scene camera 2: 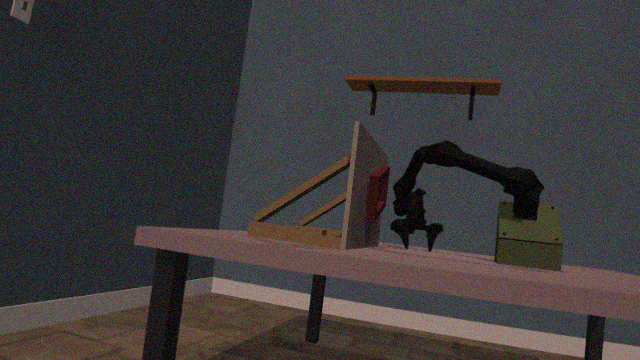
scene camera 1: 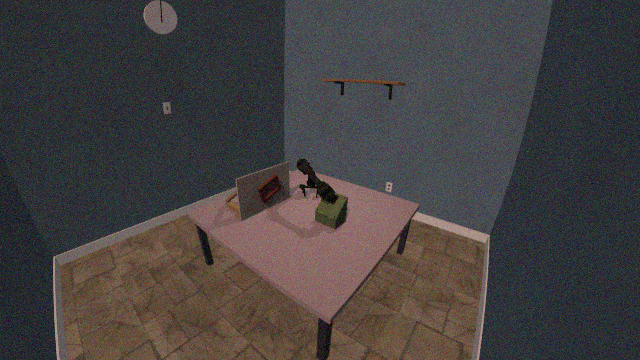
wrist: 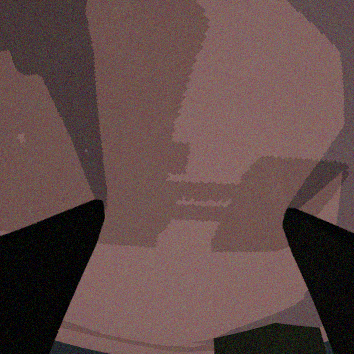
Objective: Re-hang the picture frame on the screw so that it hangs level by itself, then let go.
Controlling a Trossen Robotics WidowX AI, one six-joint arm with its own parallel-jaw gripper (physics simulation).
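Seen in the pictures: gripper, between the fingertips: (scene camera 2: 418, 250) (scene camera 1: 310, 197) (wrist: 195, 213); arm's base, origin of its link: (scene camera 2: 525, 212) (scene camera 1: 332, 198).
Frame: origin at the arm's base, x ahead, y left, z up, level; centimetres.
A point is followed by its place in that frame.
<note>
The red picture frame (scene camera 1: 272, 193) @(x 40.4, y 18.7, z -3.9 cm) (scene camera 2: 372, 200) @(x 40.1, y 28.8, z -2.7 cm) is on the front face of the upright grey board (scene camera 1: 250, 195) @(x 41.4, y 36.5, z 0.1 cm) (scene camera 2: 350, 200) @(x 40.8, y 46.1, z -4.4 cm). In scene camera 1 it sits tilted against the board's top edge, its left end lower than its right. The screw does not show. My gripper (scene camera 1: 310, 195) @(x 33.0, y -13.6, z -15.8 cm) (scene camera 2: 419, 248) @(x 33.0, y -13.6, z -15.8 cm) (wrist: 195, 213) @(x 33.0, y -13.6, z -15.8 cm) is open and empty. It points down, with its fingertips close above the table, in front of the board and apart from the frame, lower than the frame. The wrist view shows pink tabletop and shadows between the fingers; the frame does not show there.
The arm stands on a green box (scene camera 1: 330, 212) @(x -3.9, y 6.4, z -6.2 cm) (scene camera 2: 530, 250) @(x -1.6, y 8.5, z -11.2 cm) on the pink table (scene camera 1: 300, 270) @(x -20.6, y 49.3, z -15.9 cm) (scene camera 2: 450, 280) @(x 14.9, y 66.4, z -17.5 cm). Wooden braces (scene camera 2: 295, 234) @(x 55.0, y 43.2, z -14.1 cm) support the board from behind. A wooden shelf (scene camera 1: 365, 81) (scene camera 2: 425, 86) is on the wall behind.
</note>
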